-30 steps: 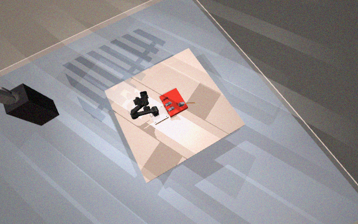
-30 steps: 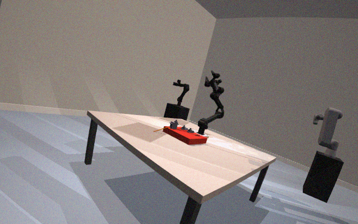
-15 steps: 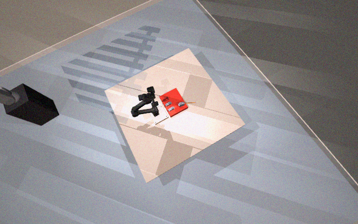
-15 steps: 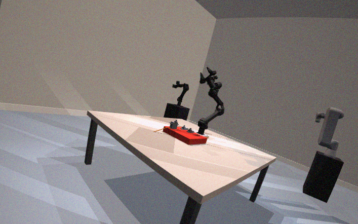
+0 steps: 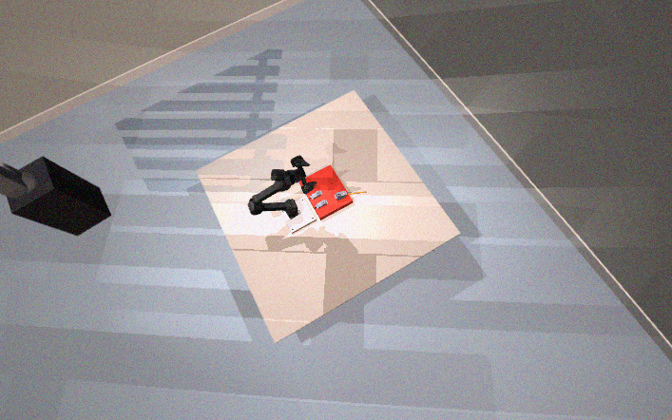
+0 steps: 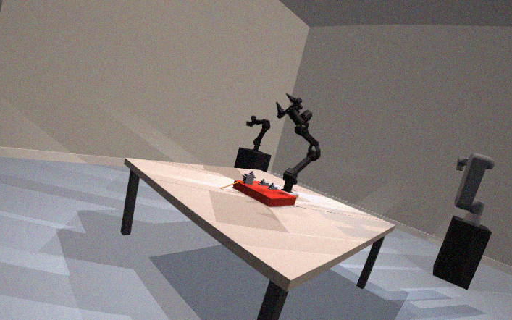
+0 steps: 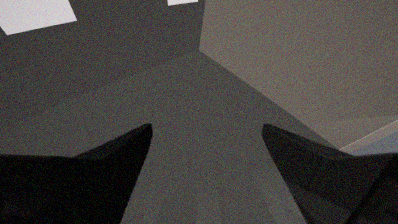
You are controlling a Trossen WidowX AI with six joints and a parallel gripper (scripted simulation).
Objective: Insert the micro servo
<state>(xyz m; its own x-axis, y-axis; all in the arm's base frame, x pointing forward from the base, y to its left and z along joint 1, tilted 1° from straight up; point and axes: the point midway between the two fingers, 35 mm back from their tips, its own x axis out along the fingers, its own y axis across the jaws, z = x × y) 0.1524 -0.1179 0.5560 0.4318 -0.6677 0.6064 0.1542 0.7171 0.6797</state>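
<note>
Right now the red deck is 58 cm below my gripper tip, 14 cm ahead of it and 12 cm to the left of it.
</note>
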